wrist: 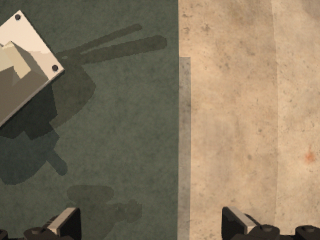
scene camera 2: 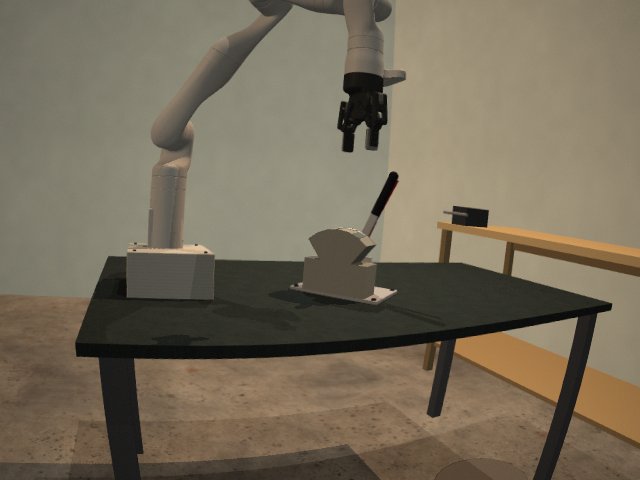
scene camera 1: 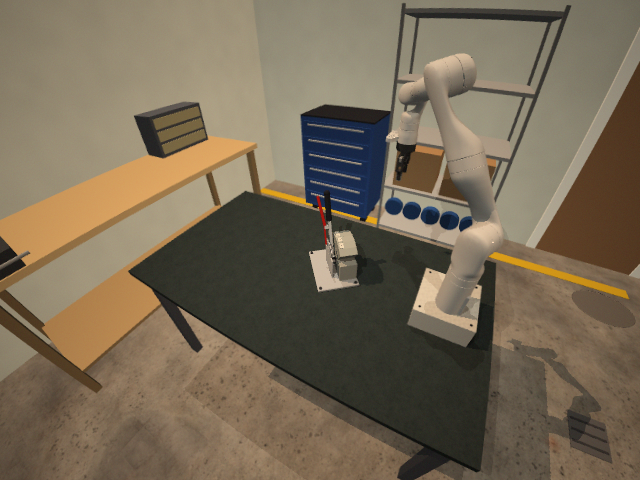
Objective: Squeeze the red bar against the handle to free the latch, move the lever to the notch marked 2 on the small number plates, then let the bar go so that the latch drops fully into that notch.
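Through scene camera 1 I can see a grey notched housing [scene camera 1: 328,276]. Scene camera 2 gives me a sight of my gripper [scene camera 2: 358,151], and in the wrist view I find the gripper [wrist: 151,224] as well.
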